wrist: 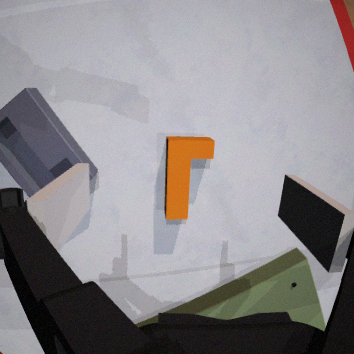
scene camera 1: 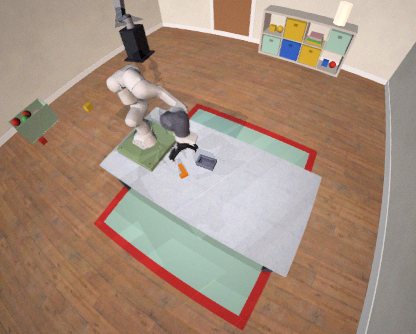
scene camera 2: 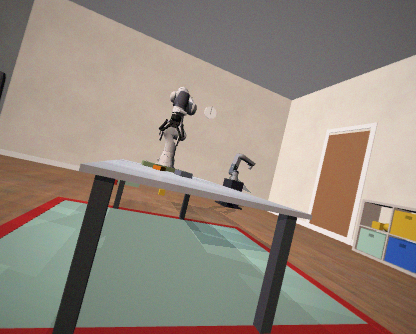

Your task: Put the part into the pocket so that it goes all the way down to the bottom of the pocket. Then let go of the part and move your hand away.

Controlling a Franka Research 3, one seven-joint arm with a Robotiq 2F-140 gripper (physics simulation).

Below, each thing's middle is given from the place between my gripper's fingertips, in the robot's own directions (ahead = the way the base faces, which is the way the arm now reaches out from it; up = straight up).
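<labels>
The orange L-shaped block [wrist: 179,149] is here in the scene, and my hand is 50 mm past the orange L-shaped block and 200 mm above it. I also see the grey pocket block [wrist: 44,148], which is 90 mm ahead of my hand, 140 mm to the left of it and 190 mm below it.
</labels>
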